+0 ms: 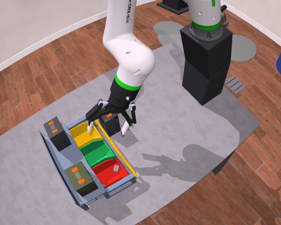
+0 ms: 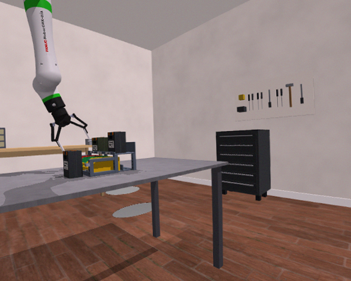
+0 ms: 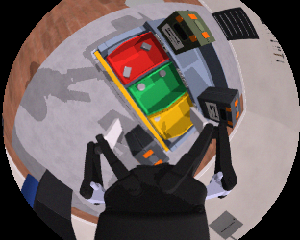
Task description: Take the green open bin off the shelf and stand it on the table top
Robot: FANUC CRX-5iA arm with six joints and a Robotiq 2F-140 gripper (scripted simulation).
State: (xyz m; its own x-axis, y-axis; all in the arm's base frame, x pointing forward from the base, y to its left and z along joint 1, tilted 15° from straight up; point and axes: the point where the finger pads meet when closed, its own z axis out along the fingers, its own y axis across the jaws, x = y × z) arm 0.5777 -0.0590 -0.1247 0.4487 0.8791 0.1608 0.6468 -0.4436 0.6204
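Now: the yellow bar 100 mm below my hand and 20 mm to the left of it. From my hand the other things lie so: dark box: 100 mm below, 90 mm to the right, 70 mm behind; green open bin: 120 mm below, 100 mm ahead; yellow bin: 120 mm below, 110 mm to the right, 90 mm ahead.
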